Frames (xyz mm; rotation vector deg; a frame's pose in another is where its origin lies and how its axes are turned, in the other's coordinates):
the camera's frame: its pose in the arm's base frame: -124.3 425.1 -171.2 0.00 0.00 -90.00
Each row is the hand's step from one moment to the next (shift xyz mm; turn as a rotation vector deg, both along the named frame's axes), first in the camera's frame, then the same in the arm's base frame.
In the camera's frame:
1: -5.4 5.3 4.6 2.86 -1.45 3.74
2: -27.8 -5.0 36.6 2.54 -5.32 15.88
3: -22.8 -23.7 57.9 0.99 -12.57 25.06
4: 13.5 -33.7 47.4 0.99 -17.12 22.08
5: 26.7 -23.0 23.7 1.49 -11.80 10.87
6: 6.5 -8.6 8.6 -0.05 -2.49 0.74
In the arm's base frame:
1: 5.3 5.4 4.6 -1.45 -2.86 3.74
2: -5.0 27.8 36.6 -5.32 -2.54 15.88
3: -23.7 22.8 57.9 -12.57 -0.99 25.06
4: -33.7 -13.5 47.4 -17.12 -0.99 22.08
5: -23.0 -26.7 23.7 -11.80 -1.49 10.87
6: -8.6 -6.5 8.6 -2.49 0.05 0.74

